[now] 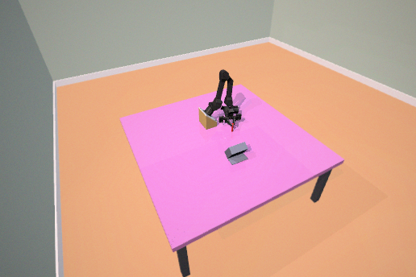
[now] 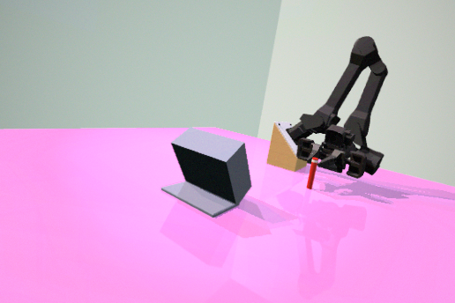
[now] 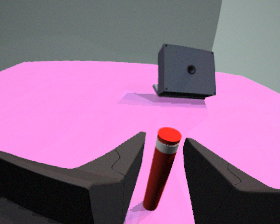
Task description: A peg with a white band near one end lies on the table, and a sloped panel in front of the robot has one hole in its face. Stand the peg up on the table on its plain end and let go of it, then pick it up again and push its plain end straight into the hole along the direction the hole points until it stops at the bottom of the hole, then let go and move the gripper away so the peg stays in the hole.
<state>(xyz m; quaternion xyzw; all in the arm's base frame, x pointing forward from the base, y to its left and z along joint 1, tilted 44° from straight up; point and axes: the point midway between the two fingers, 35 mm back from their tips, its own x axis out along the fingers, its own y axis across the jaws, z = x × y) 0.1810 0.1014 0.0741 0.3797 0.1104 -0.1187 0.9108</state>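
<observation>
My gripper tip is now 10 mm past the red peg and 10 mm above it. The rest, counted from my gripper tip: flat grey foot plate: 260 mm ahead, 140 mm to the right, 70 mm below; grey sloped panel: 240 mm ahead, 140 mm to the right, 10 mm below.
</observation>
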